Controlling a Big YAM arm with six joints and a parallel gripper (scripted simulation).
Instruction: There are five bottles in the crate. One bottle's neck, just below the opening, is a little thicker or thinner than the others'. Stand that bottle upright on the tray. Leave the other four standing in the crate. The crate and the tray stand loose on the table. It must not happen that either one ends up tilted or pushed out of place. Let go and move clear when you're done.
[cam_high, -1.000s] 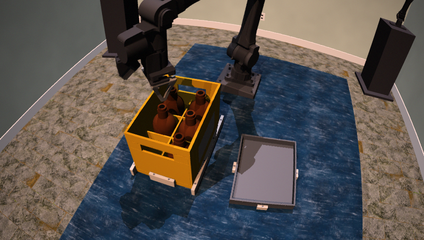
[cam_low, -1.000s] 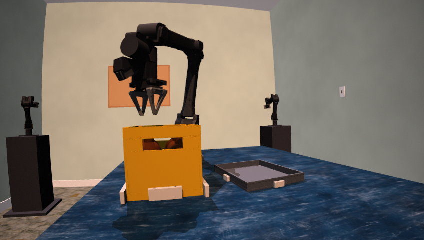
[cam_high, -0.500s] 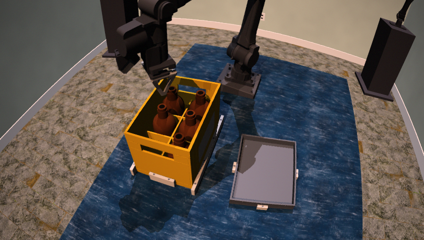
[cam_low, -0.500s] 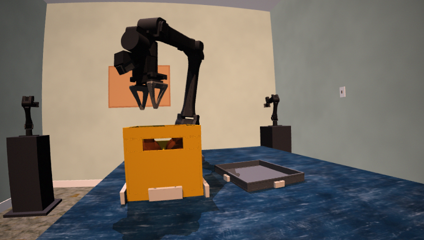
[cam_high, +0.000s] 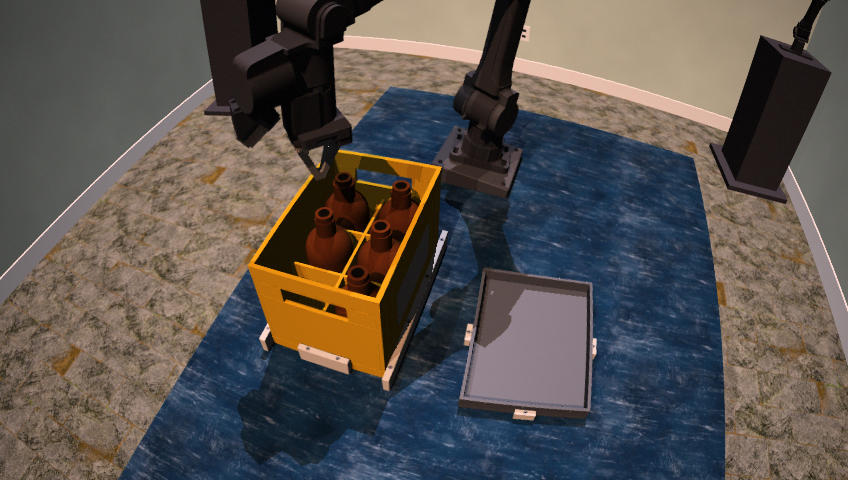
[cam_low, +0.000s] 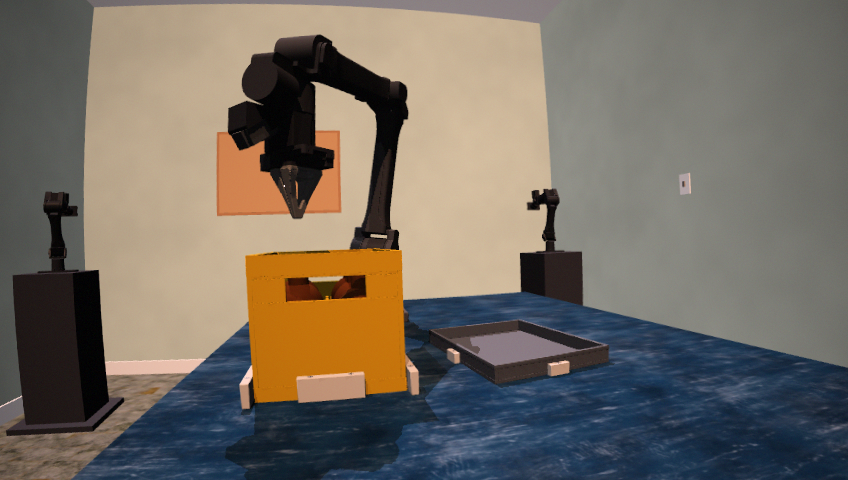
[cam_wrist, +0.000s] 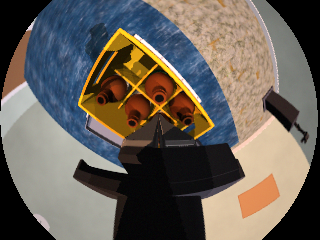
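Now: hand 40 mm to the right of the orange crate and 150 mm above it. Round my hand: dark grey tray 40 mm ahead, 320 mm to the left, 220 mm below.
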